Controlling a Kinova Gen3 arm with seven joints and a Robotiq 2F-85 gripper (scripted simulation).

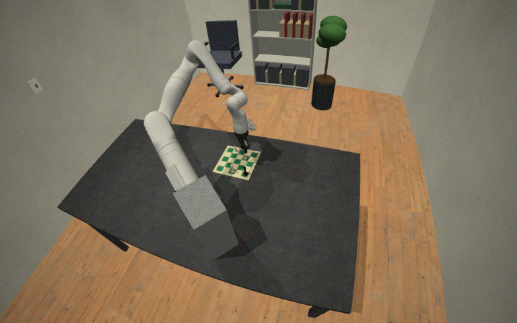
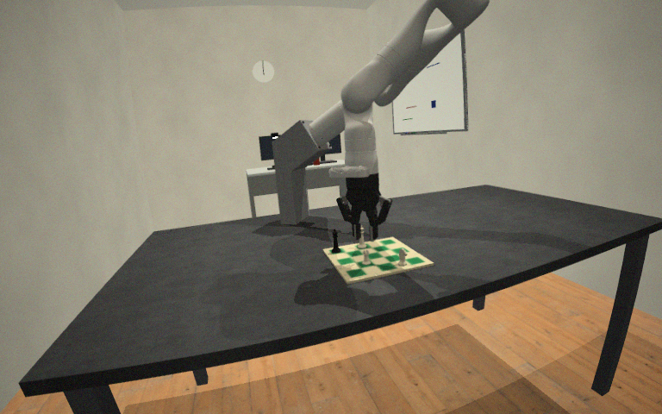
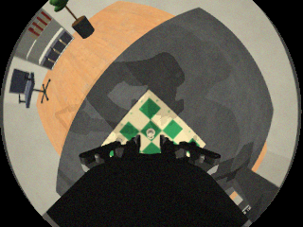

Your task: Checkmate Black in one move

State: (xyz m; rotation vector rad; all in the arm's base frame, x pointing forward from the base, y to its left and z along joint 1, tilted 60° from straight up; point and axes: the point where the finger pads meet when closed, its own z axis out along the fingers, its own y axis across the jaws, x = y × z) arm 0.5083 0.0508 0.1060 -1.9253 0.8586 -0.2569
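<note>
Right now my hand is 8 cm above the chessboard, 5 cm past it and 2 cm to the right of it. The rest, counted from my hand: black piece: 10 cm behind, 7 cm to the right, 5 cm below.
</note>
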